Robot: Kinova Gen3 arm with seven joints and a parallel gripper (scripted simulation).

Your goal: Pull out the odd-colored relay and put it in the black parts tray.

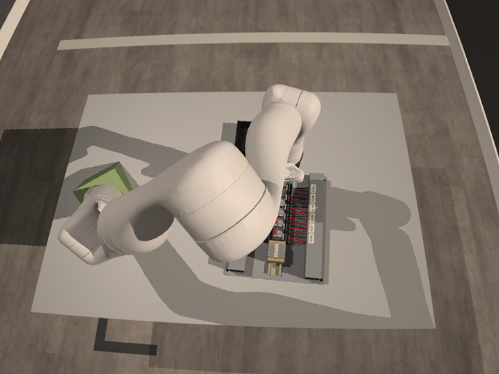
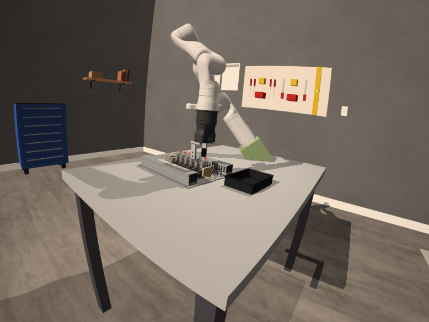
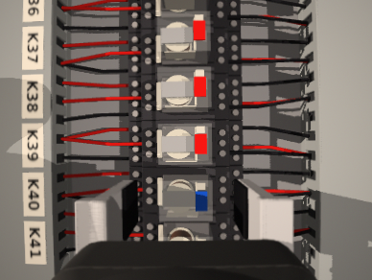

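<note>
Now: hand 40 mm above the relay. Round my hand: black parts tray 60 mm behind, 200 mm to the left, 70 mm below; then relay panel 10 mm behind, 70 mm to the right, 60 mm below.
</note>
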